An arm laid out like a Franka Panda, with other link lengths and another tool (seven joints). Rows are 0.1 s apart.
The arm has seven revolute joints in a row. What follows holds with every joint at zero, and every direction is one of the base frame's. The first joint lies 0.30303 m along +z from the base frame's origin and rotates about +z. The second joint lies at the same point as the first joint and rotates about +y. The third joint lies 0.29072 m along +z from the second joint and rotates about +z. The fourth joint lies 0.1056 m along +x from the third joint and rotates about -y. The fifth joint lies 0.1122 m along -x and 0.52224 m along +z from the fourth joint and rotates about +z. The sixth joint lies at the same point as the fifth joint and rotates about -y. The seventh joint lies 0.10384 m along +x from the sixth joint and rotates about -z. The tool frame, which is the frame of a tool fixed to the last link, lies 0.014 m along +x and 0.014 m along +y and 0.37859 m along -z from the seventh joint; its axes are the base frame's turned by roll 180, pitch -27.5 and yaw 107.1 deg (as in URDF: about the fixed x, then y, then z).
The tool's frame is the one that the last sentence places.
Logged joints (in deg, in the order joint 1, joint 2, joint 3, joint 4, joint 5, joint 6, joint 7), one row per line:
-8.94 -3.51 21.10 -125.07 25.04 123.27 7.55
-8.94 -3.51 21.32 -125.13 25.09 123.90 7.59
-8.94 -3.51 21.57 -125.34 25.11 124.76 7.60
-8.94 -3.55 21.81 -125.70 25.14 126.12 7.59
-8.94 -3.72 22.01 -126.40 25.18 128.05 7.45
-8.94 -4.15 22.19 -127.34 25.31 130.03 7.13
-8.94 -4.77 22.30 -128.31 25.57 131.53 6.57
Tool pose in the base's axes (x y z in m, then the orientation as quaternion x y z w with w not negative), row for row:
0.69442 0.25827 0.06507 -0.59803 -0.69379 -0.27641 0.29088
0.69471 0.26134 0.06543 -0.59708 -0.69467 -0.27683 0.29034
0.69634 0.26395 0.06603 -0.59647 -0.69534 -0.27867 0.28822
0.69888 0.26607 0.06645 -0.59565 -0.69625 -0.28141 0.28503
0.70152 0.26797 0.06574 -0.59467 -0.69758 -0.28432 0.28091
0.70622 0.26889 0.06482 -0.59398 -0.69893 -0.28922 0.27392
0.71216 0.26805 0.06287 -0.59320 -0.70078 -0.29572 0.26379
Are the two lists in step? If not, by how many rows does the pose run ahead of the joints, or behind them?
The pose runs 2 rows behind the joints: the pose in row i belongs to the joints in row i - 2.
